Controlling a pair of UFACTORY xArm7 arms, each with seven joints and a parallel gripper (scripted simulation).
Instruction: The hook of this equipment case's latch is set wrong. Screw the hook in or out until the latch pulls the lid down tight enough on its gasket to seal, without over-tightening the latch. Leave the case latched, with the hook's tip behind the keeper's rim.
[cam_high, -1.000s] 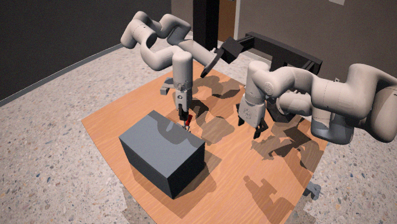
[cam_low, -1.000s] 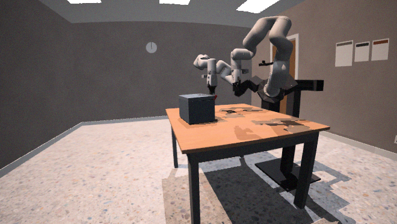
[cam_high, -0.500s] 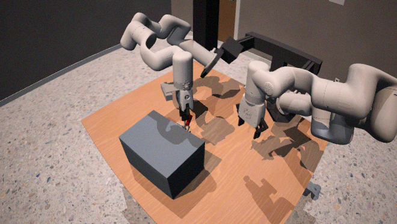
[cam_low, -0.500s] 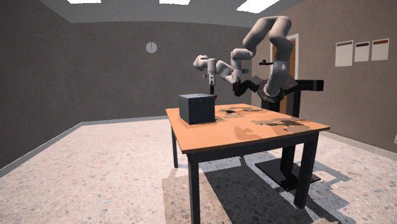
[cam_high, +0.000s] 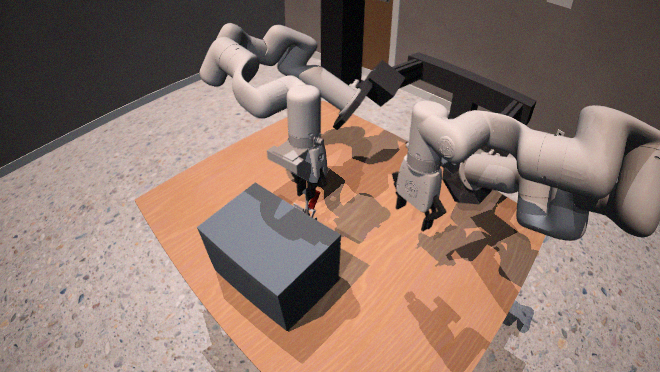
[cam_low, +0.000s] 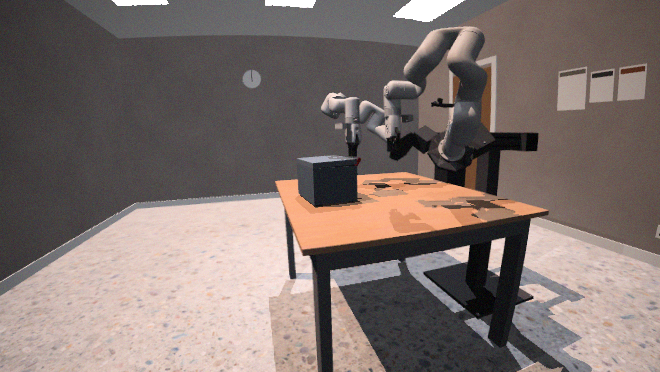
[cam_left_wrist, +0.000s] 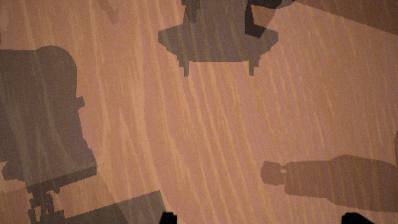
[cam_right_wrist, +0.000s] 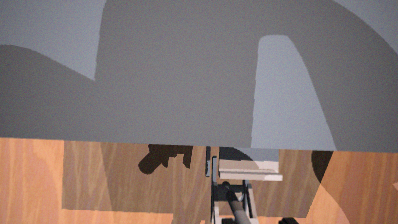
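My right gripper is now 120 mm above the cross barrel.
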